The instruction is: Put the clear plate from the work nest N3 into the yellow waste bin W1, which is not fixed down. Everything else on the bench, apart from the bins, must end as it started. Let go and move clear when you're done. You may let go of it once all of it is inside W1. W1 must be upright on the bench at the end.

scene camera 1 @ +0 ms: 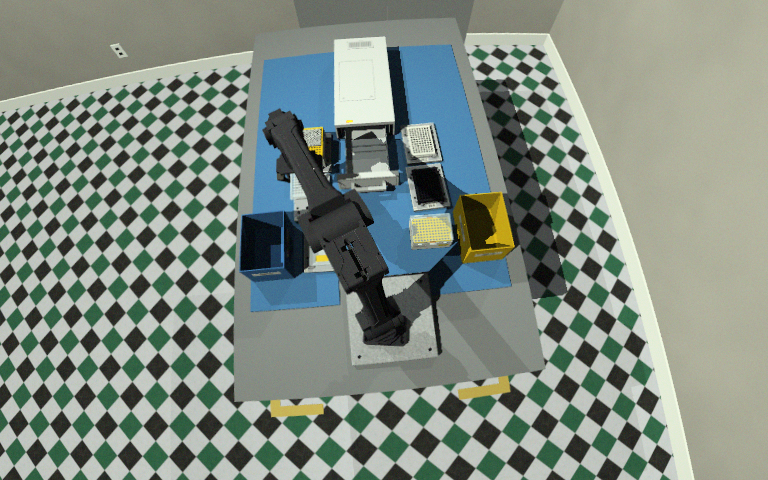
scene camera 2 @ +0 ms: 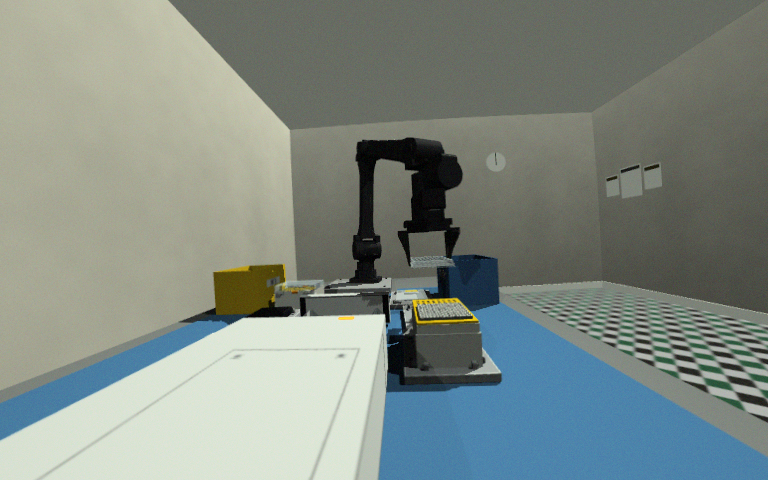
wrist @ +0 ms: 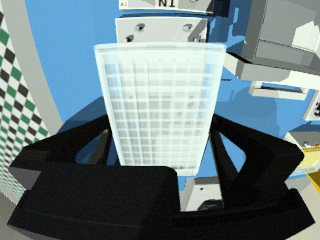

Note:
In view: my gripper (scene camera 2: 429, 264), a clear plate (wrist: 148, 133), a blue bin (scene camera 1: 267, 239), a yellow waste bin W1 (scene camera 2: 236, 292), a white instrument box (scene camera 2: 282, 390) and a black plate (scene camera 1: 431, 173).
The blue bin also shows in scene camera 2 (scene camera 2: 474, 281). The white instrument box shows as well in scene camera 1 (scene camera 1: 362, 90). My gripper shows as well in the wrist view (wrist: 160, 119).

